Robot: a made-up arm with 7 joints. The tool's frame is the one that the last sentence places.
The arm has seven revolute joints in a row. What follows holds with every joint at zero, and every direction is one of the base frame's. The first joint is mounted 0.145 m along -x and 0.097 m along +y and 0.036 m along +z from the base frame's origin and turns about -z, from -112.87 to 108.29 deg. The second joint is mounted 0.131 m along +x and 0.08 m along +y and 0.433 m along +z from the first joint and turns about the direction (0.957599, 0.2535, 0.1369), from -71.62 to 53.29 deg. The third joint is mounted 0.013 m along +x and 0.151 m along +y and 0.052 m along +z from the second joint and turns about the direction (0.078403, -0.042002, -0.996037), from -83.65 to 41.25 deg. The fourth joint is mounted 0.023 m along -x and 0.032 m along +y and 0.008 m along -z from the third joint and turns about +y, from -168.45 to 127.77 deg. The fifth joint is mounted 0.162 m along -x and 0.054 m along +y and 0.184 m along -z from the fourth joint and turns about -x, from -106 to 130.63 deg. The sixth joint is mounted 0.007 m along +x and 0.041 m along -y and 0.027 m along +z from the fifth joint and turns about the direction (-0.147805, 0.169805, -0.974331), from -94.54 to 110.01 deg. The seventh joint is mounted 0.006 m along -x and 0.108 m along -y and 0.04 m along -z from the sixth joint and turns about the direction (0.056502, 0.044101, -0.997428), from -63.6 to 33.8 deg. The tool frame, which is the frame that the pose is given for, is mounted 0.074 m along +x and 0.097 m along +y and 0.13 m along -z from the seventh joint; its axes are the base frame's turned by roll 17.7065, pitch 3.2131 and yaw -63.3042 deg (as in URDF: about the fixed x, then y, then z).
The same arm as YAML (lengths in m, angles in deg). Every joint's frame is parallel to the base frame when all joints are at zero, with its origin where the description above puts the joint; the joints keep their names.
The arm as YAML. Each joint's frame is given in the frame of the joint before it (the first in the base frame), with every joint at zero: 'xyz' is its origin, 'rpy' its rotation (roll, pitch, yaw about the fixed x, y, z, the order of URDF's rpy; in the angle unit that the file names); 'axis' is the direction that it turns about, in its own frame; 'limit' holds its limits. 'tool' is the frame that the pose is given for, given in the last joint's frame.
units:
  length: m
  angle: deg
joints:
  - name: joint 1
    type: revolute
    origin:
      xyz: [-0.145, 0.097, 0.036]
      rpy: [0.0, 0.0, 0.0]
    axis: "-z"
    limit:
      lower: -112.87
      upper: 108.29
  - name: joint 2
    type: revolute
    origin:
      xyz: [0.131, 0.08, 0.433]
      rpy: [0.0, 0.0, 0.0]
    axis: [0.957599, 0.2535, 0.1369]
    limit:
      lower: -71.62
      upper: 53.29
  - name: joint 3
    type: revolute
    origin:
      xyz: [0.013, 0.151, 0.052]
      rpy: [0.0, 0.0, 0.0]
    axis: [0.078403, -0.042002, -0.996037]
    limit:
      lower: -83.65
      upper: 41.25
  - name: joint 4
    type: revolute
    origin:
      xyz: [-0.023, 0.032, -0.008]
      rpy: [0.0, 0.0, 0.0]
    axis: "+y"
    limit:
      lower: -168.45
      upper: 127.77
  - name: joint 5
    type: revolute
    origin:
      xyz: [-0.162, 0.054, -0.184]
      rpy: [0.0, 0.0, 0.0]
    axis: "-x"
    limit:
      lower: -106.0
      upper: 130.63
  - name: joint 6
    type: revolute
    origin:
      xyz: [0.007, -0.041, 0.027]
      rpy: [0.0, 0.0, 0.0]
    axis: [-0.147805, 0.169805, -0.974331]
    limit:
      lower: -94.54
      upper: 110.01
  - name: joint 7
    type: revolute
    origin:
      xyz: [-0.006, -0.108, -0.04]
      rpy: [0.0, 0.0, 0.0]
    axis: [0.056502, 0.044101, -0.997428]
    limit:
      lower: -63.6
      upper: 33.8
tool:
  origin:
    xyz: [0.074, 0.097, -0.13]
    rpy: [17.71, 3.21, -63.3]

